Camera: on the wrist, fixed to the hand. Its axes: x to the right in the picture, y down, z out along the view.
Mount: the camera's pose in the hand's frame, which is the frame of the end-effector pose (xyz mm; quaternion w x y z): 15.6 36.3 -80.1 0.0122 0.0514 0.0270 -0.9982
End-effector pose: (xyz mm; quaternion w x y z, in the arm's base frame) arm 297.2 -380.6 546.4 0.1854 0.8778 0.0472 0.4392
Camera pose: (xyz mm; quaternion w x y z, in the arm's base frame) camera 240.6 -387.7 615.2 0.3943 -0.0387 0.9044 -0.1584
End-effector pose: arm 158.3 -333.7 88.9 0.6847 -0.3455 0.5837 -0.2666
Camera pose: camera 80.9 -336.2 44.4 0.2558 0.5445 0.3330 0.7261
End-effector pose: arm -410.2 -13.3 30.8 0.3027 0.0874 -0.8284 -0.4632
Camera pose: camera -371.1 -57.0 98.2 0.4408 -0.8560 -0.0615 0.2629
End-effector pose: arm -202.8 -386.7 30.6 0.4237 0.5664 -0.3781 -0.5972
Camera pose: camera -120.1 -411.9 53.1 0.6099 -0.4223 -0.5415 0.3955
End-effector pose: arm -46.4 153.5 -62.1 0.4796 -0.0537 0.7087 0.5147
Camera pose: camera -125.4 114.3 -48.1 0.5033 -0.6973 -0.0056 -0.5103
